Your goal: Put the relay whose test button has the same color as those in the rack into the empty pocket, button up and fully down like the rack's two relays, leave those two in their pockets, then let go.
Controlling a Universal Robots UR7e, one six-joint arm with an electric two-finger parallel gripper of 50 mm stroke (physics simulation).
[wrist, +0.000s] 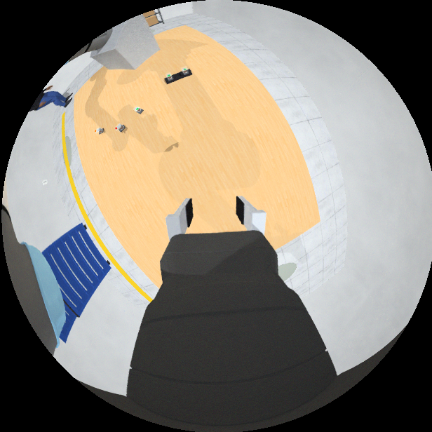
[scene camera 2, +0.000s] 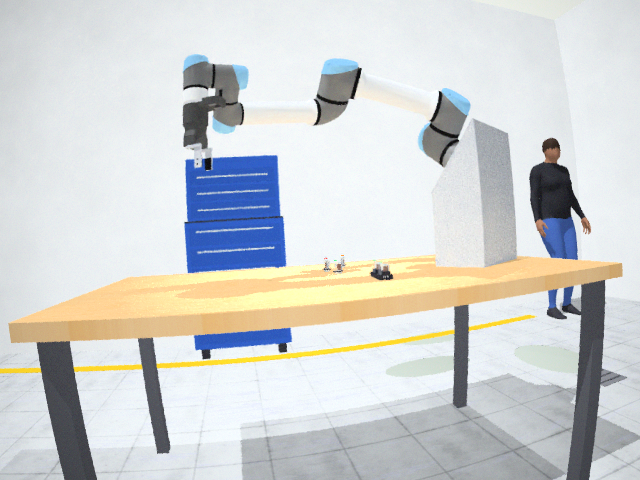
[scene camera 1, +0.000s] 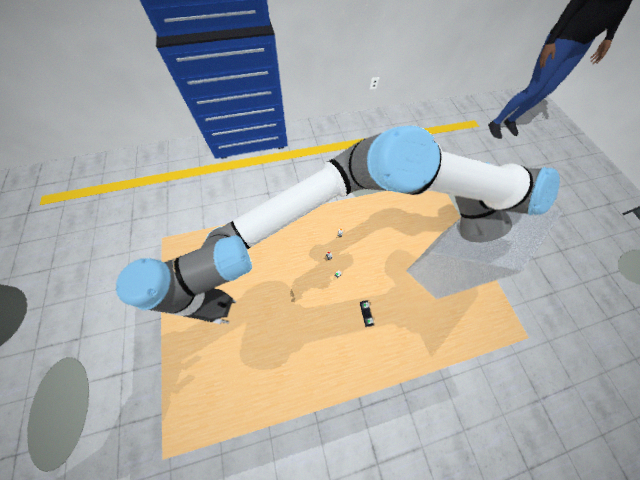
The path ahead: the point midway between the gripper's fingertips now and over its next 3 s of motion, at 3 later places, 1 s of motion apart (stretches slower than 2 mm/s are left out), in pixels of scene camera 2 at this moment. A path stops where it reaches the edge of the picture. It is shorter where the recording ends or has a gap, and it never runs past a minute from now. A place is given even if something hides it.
My gripper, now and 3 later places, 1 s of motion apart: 203,168; 228,181; 290,212; 332,236
